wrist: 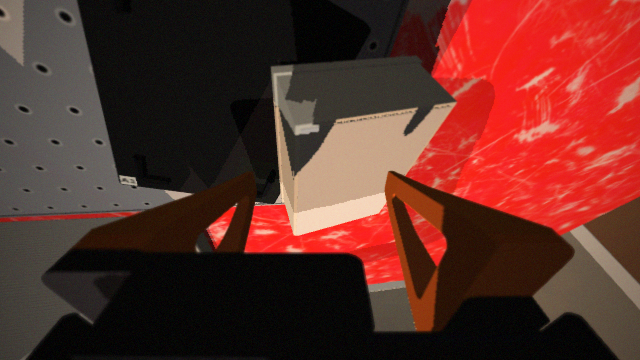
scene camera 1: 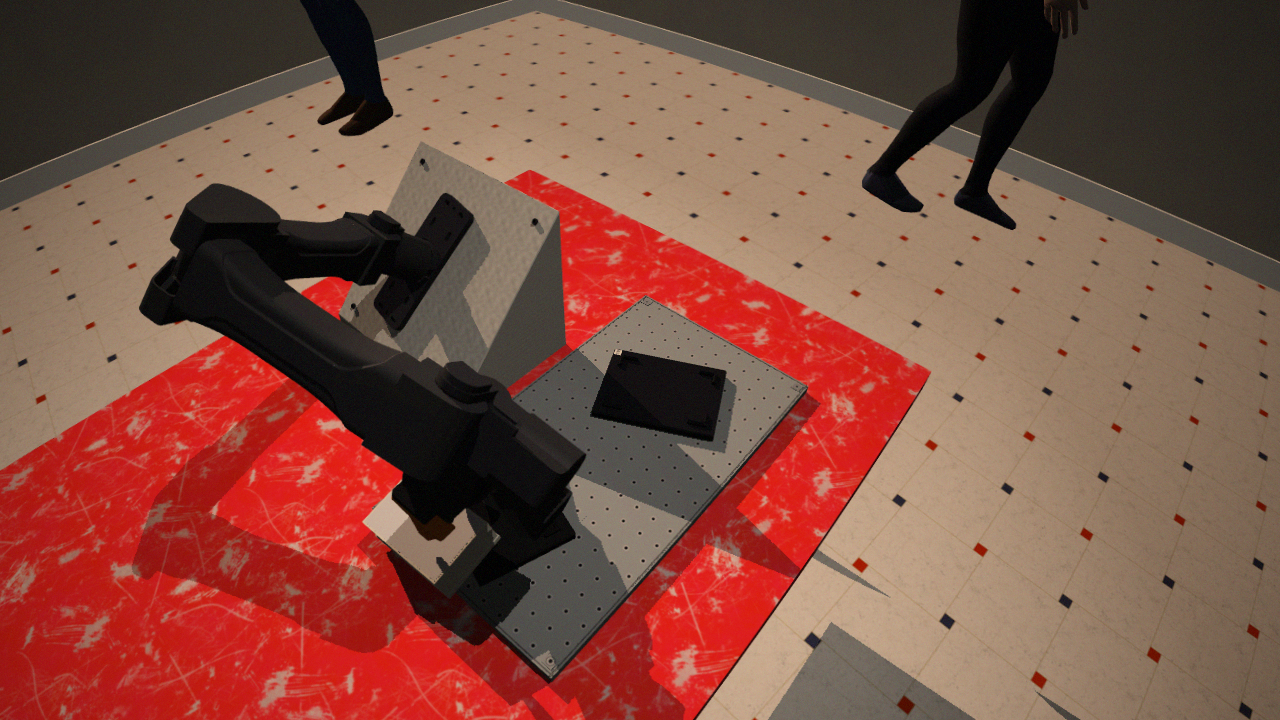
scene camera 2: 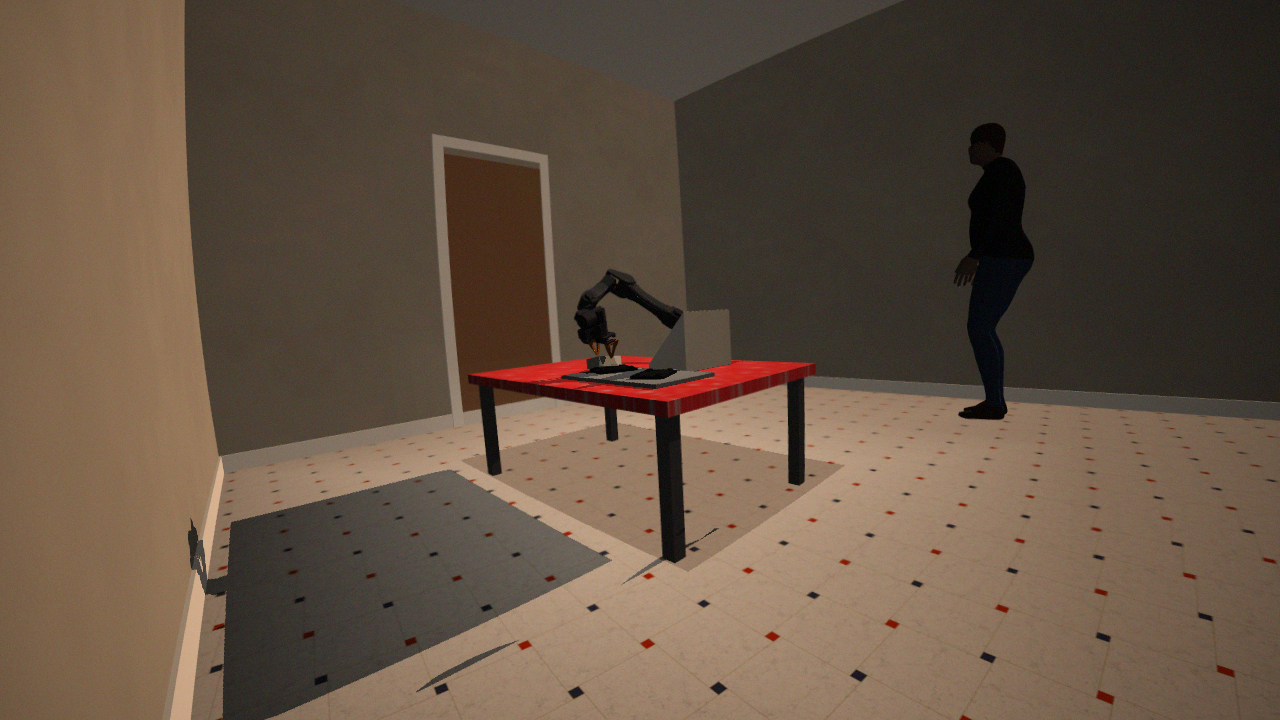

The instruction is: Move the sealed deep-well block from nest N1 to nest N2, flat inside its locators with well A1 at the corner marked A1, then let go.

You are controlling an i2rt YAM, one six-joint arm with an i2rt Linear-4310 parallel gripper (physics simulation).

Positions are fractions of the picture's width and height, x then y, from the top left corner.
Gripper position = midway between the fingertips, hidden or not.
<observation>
My gripper (scene camera 1: 0.35, 0.71) is open, with nothing in its grasp. Also in view: a pale block (scene camera 1: 0.35, 0.78). Further things: a grey perforated plate (scene camera 1: 0.50, 0.68).
The pale block is seen too in the wrist view (wrist: 0.53, 0.35). My gripper is seen too in the wrist view (wrist: 0.50, 0.50). The grey perforated plate shows as well in the wrist view (wrist: 0.10, 0.45).
</observation>
